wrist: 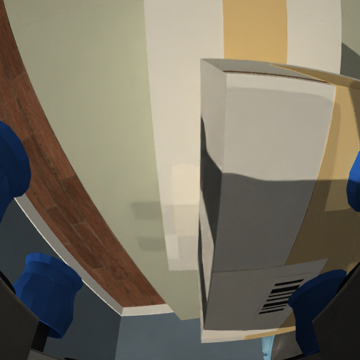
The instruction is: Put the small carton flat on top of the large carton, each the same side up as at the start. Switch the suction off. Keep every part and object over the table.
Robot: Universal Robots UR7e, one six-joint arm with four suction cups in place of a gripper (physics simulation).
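Observation:
My gripper [183,237] shows as four blue suction cups, two at the left and two at the right of the wrist view. It holds the small carton [275,135], which is pale grey-white with a tan stripe and a barcode label, under the right-hand cups. The contact between cups and carton is partly hidden, and the carton's right part runs out of view. The large carton [180,100], white with a tan stripe along it, lies below and behind the small carton, which hides much of it. The height between the two cartons cannot be told.
The pale green table top [90,100] shows left of the large carton. A brown wooden border [75,200] with a light rim curves along the left and lower left. Blue-grey floor lies beyond it. A light-blue object [268,345] shows partly at the bottom edge.

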